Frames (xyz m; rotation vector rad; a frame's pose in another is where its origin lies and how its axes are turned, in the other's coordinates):
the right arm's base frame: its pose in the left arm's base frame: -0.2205 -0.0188 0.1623 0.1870 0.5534 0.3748
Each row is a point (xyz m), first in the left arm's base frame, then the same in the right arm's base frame.
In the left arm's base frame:
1: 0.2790 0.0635 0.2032
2: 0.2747 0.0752 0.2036
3: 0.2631 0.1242 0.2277
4: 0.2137 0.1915 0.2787
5: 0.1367 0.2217 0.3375
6: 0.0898 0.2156 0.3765
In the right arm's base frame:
1: 0.4054 -0.0612 0.2998
2: 0.4064 -0.0491 0.2969
3: 0.4052 0.0057 0.3072
4: 0.3687 0.0958 0.3181
5: 0.2921 0.1622 0.3232
6: 0.2343 0.1811 0.3308

